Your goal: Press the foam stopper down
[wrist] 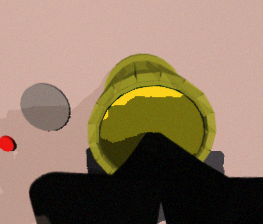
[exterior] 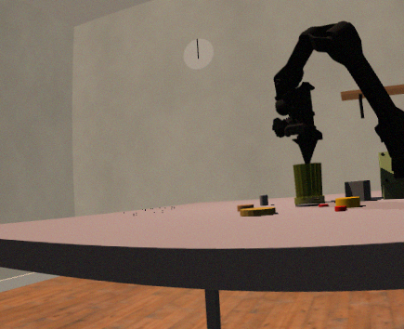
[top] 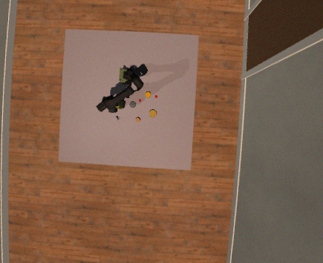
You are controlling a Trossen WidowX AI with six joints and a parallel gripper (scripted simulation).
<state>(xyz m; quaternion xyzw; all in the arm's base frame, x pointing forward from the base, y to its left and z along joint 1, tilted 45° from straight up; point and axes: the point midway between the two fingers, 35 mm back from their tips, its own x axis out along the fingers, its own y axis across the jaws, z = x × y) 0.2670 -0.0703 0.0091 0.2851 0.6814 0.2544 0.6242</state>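
Right now my hand is 5 cm above the foam stopper. The rest, counted from my hand: grey block 14 cm behind, 12 cm below, 6 cm to the left; grey disc 14 cm below, 12 cm to the left, 2 cm behind; small grey cylinder 14 cm ahead, 13 cm below, 1 cm to the right.
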